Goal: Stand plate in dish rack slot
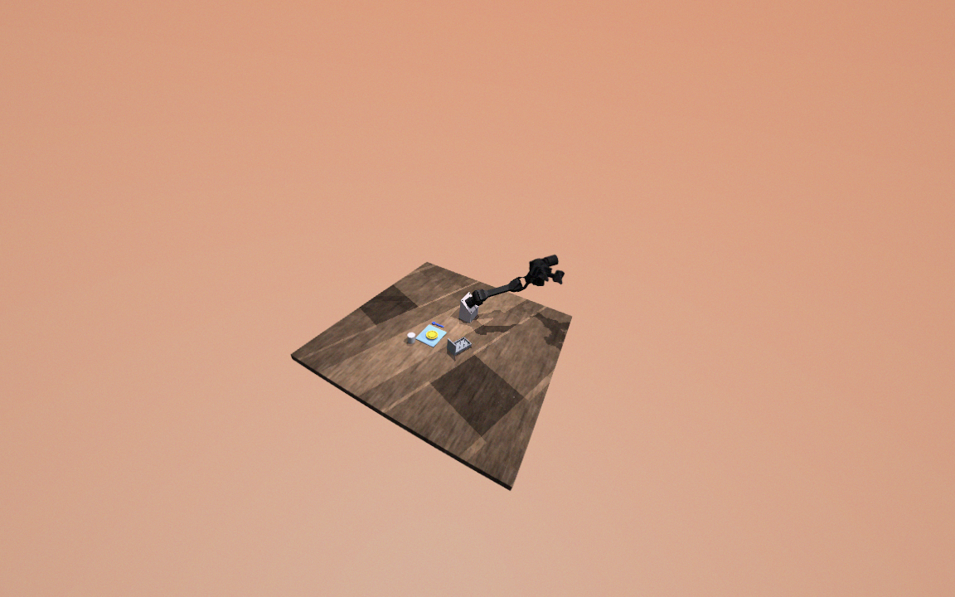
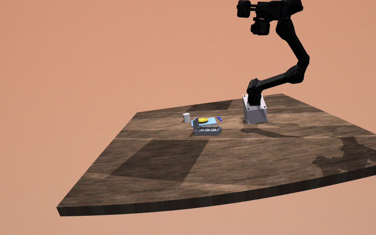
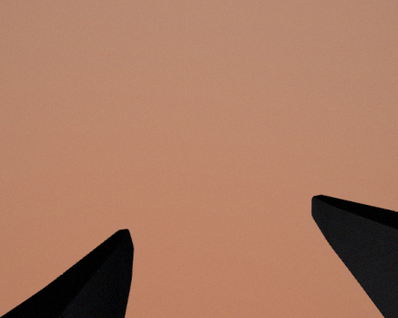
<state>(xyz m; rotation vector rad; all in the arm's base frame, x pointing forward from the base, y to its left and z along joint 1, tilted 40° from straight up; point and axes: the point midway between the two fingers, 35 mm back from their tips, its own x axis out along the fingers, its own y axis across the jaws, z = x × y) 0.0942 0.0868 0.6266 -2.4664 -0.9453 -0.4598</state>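
The yellow plate lies 570 mm to the right of my gripper tip, 530 mm below it and 210 mm ahead of it. From my gripper tip the other things lie so: blue spoon 610 mm to the right, 540 mm below, 100 mm ahead; then light blue mat 580 mm to the right, 540 mm below, 200 mm ahead; then grey dish rack 520 mm below, 390 mm to the right, 180 mm ahead.
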